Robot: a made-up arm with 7 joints.
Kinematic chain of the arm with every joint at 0, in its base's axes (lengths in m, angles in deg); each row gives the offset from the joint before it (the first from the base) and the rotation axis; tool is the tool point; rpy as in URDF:
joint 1: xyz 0.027 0 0.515 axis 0 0.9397 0.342
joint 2: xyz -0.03 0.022 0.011 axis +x
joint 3: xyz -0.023 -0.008 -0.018 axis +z
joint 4: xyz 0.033 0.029 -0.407 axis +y
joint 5: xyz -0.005 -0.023 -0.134 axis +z
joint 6: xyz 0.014 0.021 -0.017 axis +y
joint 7: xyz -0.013 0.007 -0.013 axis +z
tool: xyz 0.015 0.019 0.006 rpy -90 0 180
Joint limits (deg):
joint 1: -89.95..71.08
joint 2: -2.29..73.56
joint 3: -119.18..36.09
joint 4: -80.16..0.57
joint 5: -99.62..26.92
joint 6: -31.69..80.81
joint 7: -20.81..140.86
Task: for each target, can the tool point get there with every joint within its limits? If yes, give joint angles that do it. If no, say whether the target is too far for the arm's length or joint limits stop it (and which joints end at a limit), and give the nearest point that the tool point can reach.
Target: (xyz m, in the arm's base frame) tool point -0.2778 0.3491 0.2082
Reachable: yes | joints 32.45 60.28 -102.38 -46.93 -34.26 -2.14 49.81
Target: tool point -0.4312 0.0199 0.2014
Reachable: yes | joints 58.28 8.17 -41.46 -5.56 -21.09 38.00 83.30
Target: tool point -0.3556 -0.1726 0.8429
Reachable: no: joint limits stop it (at a limit: joint 1, joint 3, joint 4, joint 5, joint 6) | nearest point -0.4282 -0.1053 0.4969 | short by 0.360 m
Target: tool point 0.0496 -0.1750 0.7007
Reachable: no: joint limits stop it (at a limit: joint 1, joint 2, joint 4, joint 6) | nearest point 0.3719 -0.2326 0.5768 | short by 0.350 m
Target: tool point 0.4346 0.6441 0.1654
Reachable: no: too far | nearest point 0.3270 0.4806 0.2601 | short by 0.217 m
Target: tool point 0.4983 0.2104 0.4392
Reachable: yes | joints -76.48 54.95 -97.04 -52.43 -52.35 45.86 91.68
